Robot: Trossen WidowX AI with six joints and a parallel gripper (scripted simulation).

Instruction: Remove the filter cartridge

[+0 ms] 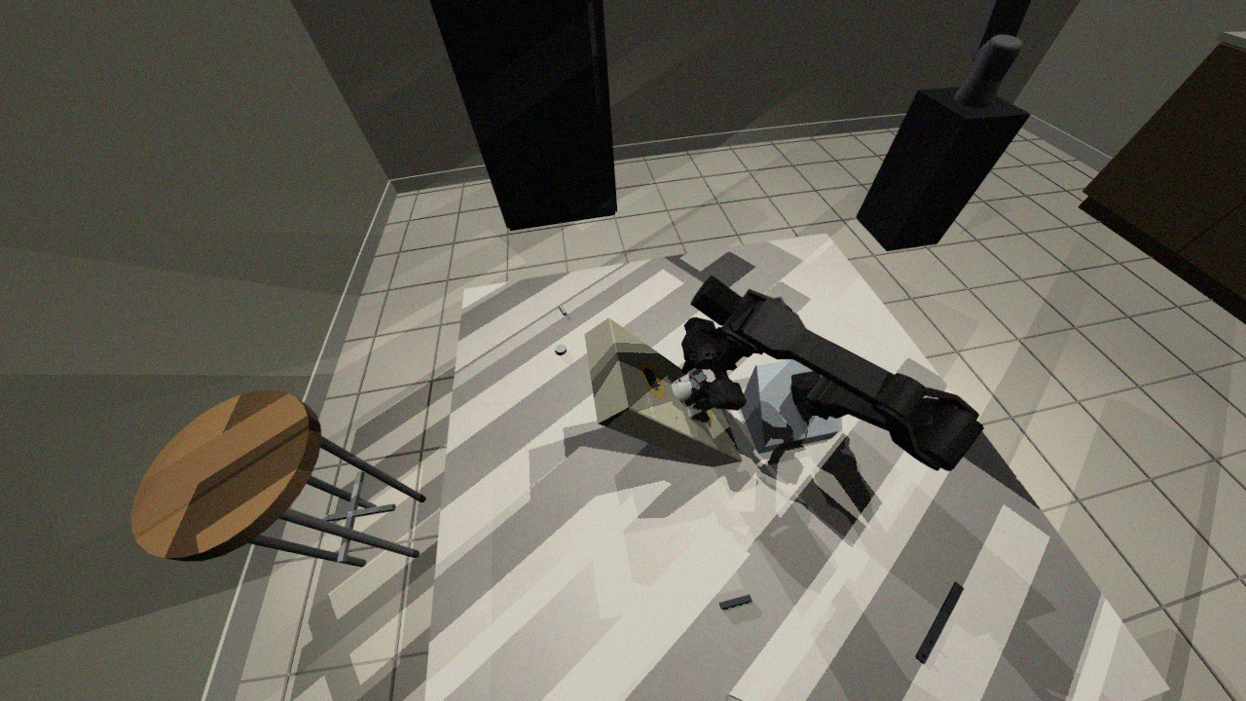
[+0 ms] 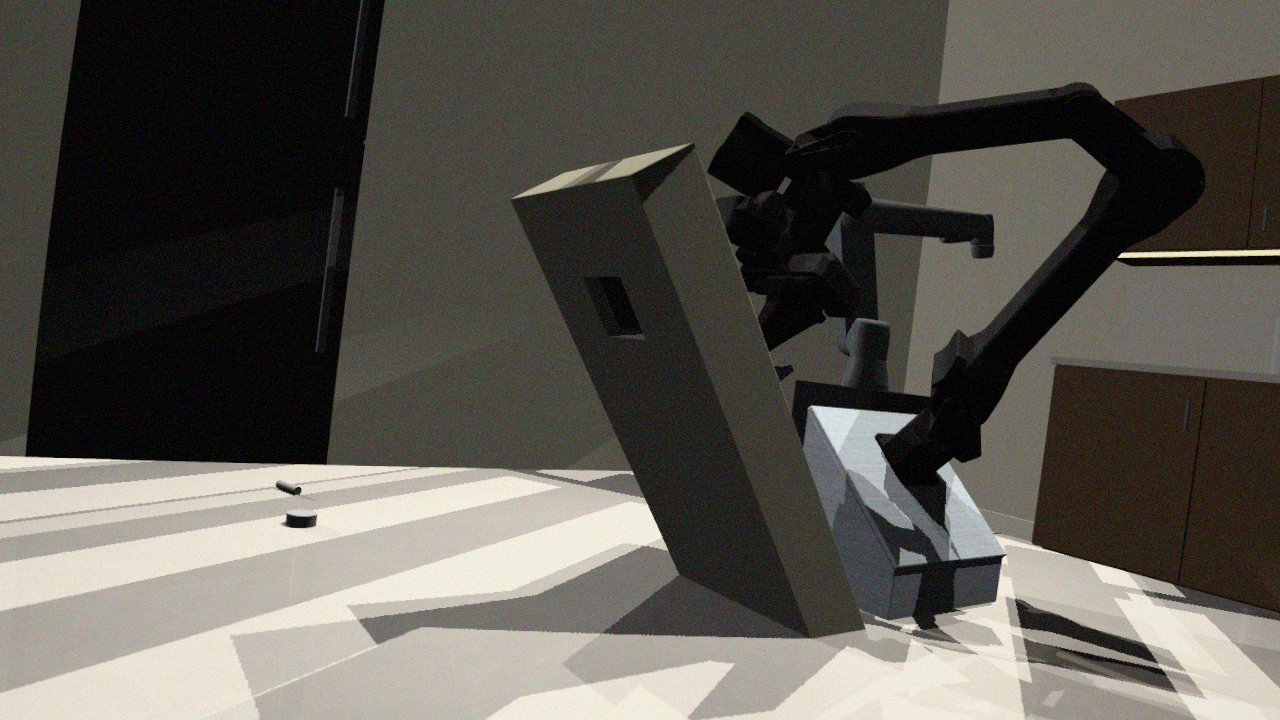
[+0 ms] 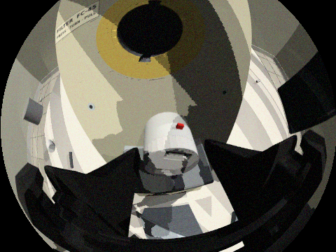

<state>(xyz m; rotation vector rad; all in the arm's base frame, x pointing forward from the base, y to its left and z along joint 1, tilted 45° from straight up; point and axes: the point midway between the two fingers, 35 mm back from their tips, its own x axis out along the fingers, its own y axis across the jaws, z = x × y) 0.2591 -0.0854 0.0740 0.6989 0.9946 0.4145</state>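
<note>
My gripper tip is now right at the round grey filter cartridge.
</note>
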